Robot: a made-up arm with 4 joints. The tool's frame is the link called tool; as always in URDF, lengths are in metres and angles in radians.
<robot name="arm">
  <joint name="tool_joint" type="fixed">
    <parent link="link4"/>
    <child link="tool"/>
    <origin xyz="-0.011 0.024 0.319" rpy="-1.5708 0 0"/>
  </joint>
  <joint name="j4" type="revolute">
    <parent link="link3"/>
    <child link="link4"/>
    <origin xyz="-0.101 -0.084 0.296" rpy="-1.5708 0 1.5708"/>
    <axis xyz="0 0 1"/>
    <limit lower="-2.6" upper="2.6"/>
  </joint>
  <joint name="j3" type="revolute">
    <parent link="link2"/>
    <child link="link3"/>
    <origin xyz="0.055 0.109 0.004" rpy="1.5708 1.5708 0"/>
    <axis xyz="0 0 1"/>
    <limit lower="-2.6" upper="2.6"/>
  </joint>
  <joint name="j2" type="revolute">
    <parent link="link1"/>
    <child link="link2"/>
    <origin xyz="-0.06 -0.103 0.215" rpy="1.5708 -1.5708 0"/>
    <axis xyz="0 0 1"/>
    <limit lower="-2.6" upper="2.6"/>
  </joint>
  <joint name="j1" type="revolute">
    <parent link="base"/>
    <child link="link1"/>
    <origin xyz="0 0 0.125" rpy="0 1.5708 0"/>
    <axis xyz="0 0 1"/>
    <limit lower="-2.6" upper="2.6"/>
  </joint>
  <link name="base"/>
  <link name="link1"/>
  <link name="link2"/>
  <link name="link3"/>
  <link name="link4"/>
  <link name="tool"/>
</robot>
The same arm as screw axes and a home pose.
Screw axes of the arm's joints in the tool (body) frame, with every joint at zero. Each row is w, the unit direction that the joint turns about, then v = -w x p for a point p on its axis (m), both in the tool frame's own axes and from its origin. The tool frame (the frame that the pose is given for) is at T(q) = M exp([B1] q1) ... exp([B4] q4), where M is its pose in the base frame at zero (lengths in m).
B1: w 1 0 0.000004 v 0.0000 0.1030 -0.5270
B2: w 0 -1 -0.000004 v 0.1630 0.0000 -0.0400
B3: w 0.000004 0.000004 -1 v -0.4200 0.0950 0.0000
B4: w 0 -1 -0.000004 v -0.0240 0.0000 -0.0110
M: xyz 0.1750 -0.5270 0.0220 (m) rpy 0.00 0.00 0.00 (deg, as in URDF)
Joint limits (deg, base to tool): -148.97..148.97 -148.97..148.97 -148.97..148.97 -148.97..148.97

